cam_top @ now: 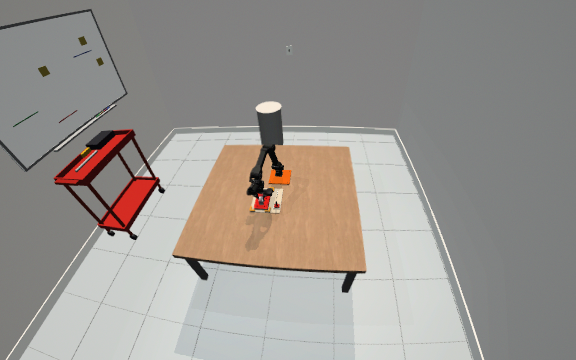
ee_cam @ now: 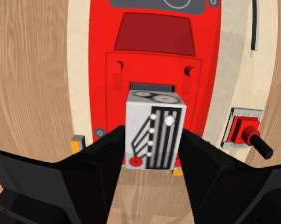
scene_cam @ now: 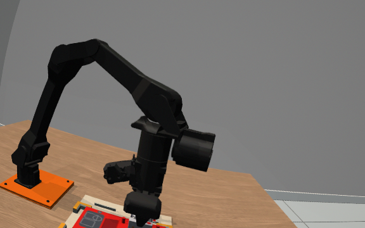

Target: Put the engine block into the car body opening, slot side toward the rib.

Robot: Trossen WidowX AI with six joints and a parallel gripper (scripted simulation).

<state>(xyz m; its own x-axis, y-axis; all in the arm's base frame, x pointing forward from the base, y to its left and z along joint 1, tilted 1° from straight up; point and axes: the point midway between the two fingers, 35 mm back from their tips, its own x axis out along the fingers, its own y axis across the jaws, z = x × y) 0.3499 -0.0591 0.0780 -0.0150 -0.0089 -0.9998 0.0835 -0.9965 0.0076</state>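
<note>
Now: gripper tip 1 cm above the engine block.
</note>
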